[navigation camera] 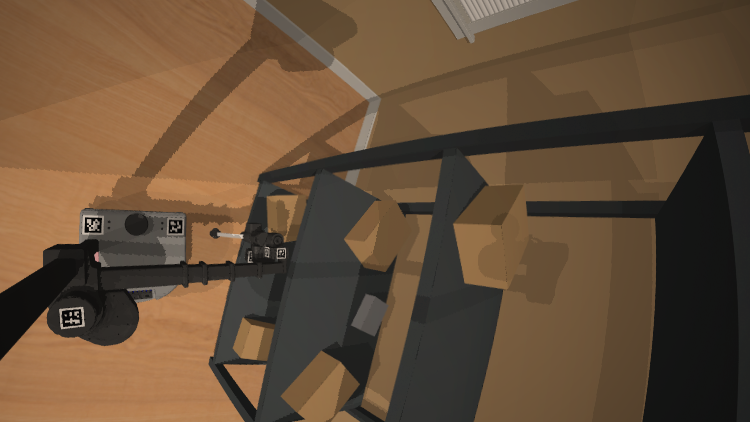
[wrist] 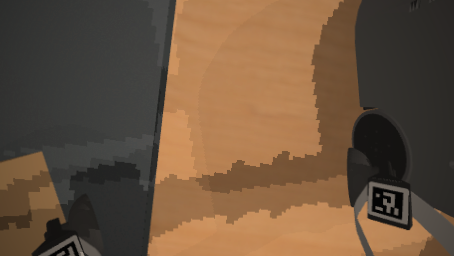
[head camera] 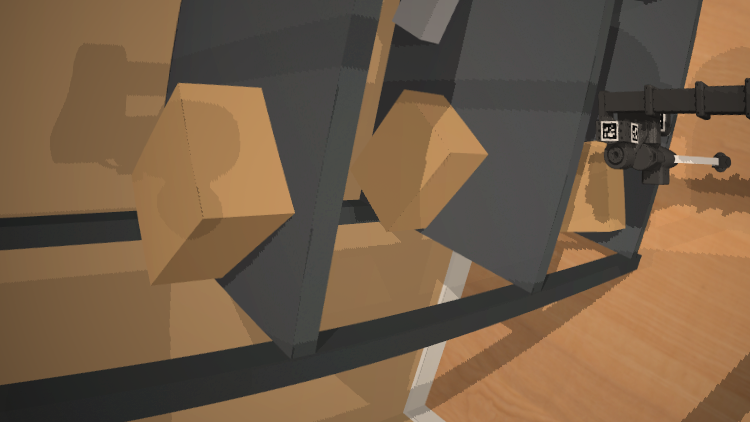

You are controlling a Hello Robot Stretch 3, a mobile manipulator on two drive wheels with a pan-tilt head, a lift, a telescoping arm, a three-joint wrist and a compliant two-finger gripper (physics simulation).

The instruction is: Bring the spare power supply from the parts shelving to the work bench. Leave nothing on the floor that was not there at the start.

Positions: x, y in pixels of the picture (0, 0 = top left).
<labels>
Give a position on a dark parts shelving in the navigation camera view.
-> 451, 332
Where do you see the gripper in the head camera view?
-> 682, 161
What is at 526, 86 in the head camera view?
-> A dark parts shelving.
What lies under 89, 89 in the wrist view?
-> A dark parts shelving.
</labels>
